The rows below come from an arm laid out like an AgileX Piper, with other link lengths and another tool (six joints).
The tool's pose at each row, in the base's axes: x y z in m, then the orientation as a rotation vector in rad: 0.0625 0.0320 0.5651 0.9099 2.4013 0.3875; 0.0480 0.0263 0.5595 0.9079 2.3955 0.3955; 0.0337 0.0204 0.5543 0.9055 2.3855 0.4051; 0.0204 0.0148 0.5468 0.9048 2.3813 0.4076; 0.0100 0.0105 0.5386 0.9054 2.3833 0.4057; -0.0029 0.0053 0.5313 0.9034 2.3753 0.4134; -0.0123 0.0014 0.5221 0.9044 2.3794 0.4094; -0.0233 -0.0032 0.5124 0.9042 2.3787 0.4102
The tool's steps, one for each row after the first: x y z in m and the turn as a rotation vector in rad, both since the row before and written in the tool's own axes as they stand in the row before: 0.0074 -0.0142 -0.0042 -0.0077 -0.0025 0.0011; 0.0069 -0.0141 -0.0046 -0.0103 -0.0057 0.0018; 0.0074 -0.0143 -0.0023 -0.0033 -0.0029 0.0006; 0.0067 -0.0122 0.0000 0.0021 0.0012 -0.0003; 0.0073 -0.0137 -0.0022 -0.0083 -0.0045 0.0014; 0.0067 -0.0119 0.0014 0.0043 0.0023 -0.0008; 0.0074 -0.0134 0.0008 -0.0008 -0.0004 0.0001
